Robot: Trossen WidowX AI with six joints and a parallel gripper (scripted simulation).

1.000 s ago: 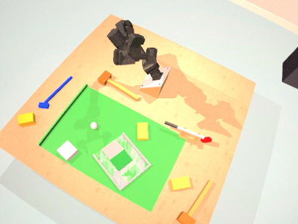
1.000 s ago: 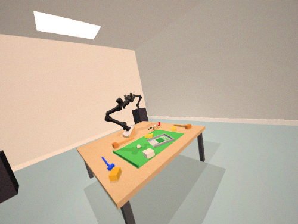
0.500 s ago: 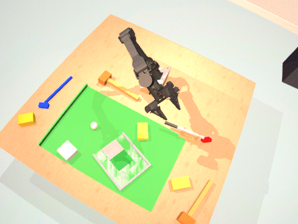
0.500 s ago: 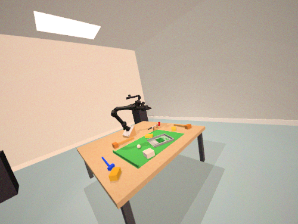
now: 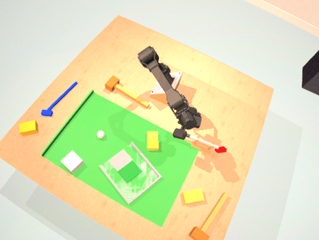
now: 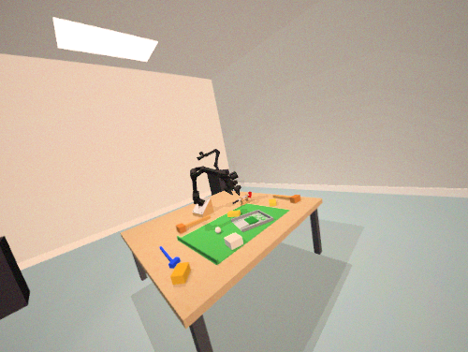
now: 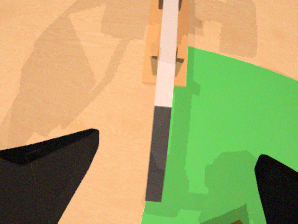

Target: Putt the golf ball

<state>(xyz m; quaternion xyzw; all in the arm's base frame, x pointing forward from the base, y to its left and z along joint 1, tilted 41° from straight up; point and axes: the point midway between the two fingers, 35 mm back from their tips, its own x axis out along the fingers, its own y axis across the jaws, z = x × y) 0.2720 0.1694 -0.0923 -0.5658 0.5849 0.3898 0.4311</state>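
Right now my gripper tip is 20 mm past the red putter, 100 mm to the right of it and 70 mm above it. Round my gripper tip: white golf ball: 160 mm ahead, 430 mm to the right, 100 mm below; then white block: 360 mm ahead, 490 mm to the right, 100 mm below; then wooden fence: 10 mm behind, 120 mm to the left, 90 mm below.
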